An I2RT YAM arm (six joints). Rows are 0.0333 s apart.
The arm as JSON. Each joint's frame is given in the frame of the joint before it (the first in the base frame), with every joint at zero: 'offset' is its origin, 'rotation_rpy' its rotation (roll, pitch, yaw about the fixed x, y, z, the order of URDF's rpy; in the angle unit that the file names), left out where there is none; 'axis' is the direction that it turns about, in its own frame. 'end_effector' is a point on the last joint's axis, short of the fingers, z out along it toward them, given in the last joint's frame.
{
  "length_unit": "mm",
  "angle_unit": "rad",
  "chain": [
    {
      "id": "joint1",
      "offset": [
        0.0,
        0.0,
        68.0
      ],
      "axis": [
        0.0,
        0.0,
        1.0
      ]
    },
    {
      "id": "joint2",
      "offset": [
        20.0,
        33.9,
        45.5
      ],
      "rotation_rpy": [
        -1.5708,
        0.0,
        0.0
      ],
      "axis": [
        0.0,
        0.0,
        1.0
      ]
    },
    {
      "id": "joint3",
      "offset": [
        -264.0,
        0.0,
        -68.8
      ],
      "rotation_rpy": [
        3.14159,
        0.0,
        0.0
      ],
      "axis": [
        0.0,
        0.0,
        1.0
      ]
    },
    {
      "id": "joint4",
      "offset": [
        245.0,
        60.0,
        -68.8
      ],
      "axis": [
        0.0,
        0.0,
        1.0
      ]
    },
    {
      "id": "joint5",
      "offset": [
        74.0,
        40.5,
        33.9
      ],
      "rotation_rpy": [
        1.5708,
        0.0,
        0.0
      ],
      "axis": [
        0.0,
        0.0,
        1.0
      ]
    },
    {
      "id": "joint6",
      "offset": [
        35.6,
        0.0,
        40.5
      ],
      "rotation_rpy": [
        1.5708,
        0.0,
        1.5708
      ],
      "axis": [
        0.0,
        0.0,
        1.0
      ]
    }
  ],
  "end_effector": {
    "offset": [
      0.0,
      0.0,
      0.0
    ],
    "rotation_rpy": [
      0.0,
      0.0,
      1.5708
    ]
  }
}
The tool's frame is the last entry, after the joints.
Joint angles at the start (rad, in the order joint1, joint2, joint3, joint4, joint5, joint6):
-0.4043 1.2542 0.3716 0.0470 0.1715 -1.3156
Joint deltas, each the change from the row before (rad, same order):
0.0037 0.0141 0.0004 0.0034 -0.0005 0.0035
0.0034 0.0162 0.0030 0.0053 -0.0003 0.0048
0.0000 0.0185 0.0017 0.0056 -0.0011 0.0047
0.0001 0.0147 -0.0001 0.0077 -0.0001 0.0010
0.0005 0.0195 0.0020 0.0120 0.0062 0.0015
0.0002 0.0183 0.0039 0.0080 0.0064 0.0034
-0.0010 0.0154 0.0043 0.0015 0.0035 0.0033
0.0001 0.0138 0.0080 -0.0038 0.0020 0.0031
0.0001 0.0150 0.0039 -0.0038 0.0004 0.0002
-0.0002 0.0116 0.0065 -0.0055 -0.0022 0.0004
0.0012 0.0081 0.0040 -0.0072 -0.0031 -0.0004
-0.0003 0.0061 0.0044 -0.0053 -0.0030 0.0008
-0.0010 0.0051 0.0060 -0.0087 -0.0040 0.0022
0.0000 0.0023 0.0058 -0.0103 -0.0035 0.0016
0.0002 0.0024 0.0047 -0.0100 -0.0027 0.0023
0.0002 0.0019 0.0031 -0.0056 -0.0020 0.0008
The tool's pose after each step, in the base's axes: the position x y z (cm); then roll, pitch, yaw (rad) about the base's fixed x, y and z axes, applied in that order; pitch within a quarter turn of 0, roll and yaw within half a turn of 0. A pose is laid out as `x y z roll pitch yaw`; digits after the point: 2 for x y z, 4 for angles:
19.43 -8.89 13.00 -2.4016 0.0465 -2.2770
19.59 -8.87 12.80 -2.4093 0.0475 -2.2774
19.69 -8.91 12.53 -2.4204 0.0480 -2.2807
19.76 -8.94 12.29 -2.4273 0.0466 -2.2816
19.91 -9.01 12.04 -2.4311 0.0413 -2.2864
20.06 -9.10 11.84 -2.4357 0.0368 -2.2930
20.17 -9.18 11.65 -2.4440 0.0333 -2.2990
20.33 -9.25 11.55 -2.4526 0.0307 -2.3028
20.39 -9.28 11.31 -2.4666 0.0256 -2.3035
20.51 -9.32 11.20 -2.4772 0.0240 -2.3030
20.56 -9.30 11.09 -2.4887 0.0224 -2.2999
20.62 -9.32 11.03 -2.4961 0.0229 -2.2992
20.69 -9.36 11.02 -2.5046 0.0248 -2.2999
20.76 -9.38 11.04 -2.5120 0.0262 -2.2993
20.79 -9.38 11.04 -2.5200 0.0271 -2.2997
20.83 -9.38 11.05 -2.5247 0.0277 -2.2991

